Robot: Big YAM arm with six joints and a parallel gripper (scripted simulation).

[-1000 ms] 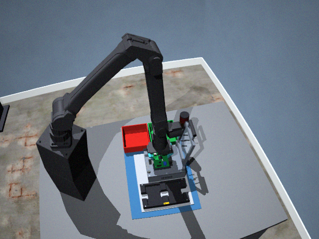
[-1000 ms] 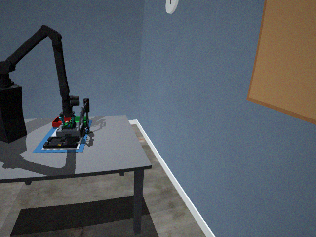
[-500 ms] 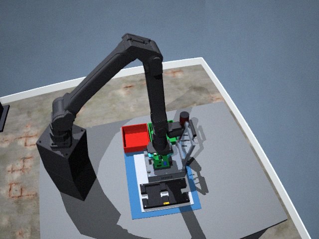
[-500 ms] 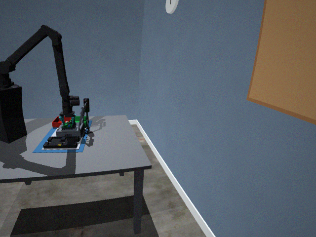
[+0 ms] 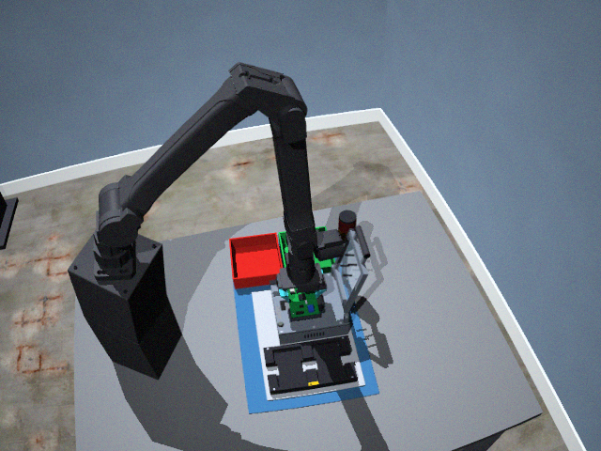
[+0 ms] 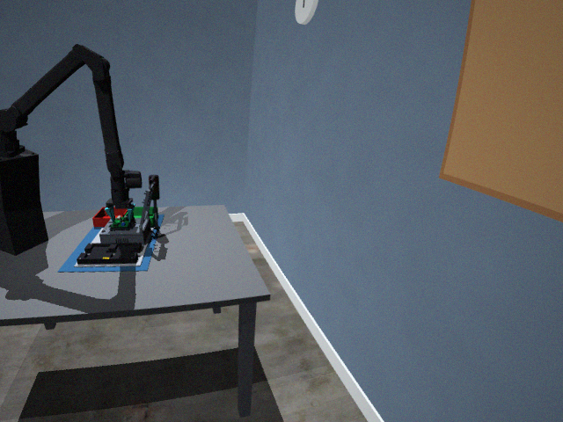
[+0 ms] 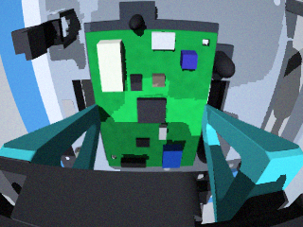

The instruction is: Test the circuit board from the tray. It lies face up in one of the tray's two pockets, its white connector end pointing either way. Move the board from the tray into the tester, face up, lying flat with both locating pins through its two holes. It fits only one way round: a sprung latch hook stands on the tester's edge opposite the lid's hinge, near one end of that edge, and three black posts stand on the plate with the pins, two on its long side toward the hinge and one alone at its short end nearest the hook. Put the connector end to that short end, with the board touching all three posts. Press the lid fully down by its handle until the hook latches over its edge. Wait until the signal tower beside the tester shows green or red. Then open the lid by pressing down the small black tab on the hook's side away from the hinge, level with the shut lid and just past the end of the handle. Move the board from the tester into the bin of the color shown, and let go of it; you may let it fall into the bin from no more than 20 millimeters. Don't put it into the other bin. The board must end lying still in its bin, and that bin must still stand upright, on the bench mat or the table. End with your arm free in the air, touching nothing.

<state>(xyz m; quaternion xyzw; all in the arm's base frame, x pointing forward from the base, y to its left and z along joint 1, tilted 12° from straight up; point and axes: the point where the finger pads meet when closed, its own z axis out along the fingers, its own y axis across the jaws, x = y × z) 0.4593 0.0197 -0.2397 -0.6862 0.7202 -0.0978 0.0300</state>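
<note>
Right now the green circuit board is right at my hand. Also, from my hand: black latch hook 60 mm behind, 60 mm to the left, 10 mm above; clear lid 120 mm ahead, 10 mm to the right, 100 mm above; green bin 60 mm ahead, 200 mm to the left, 70 mm below.
</note>
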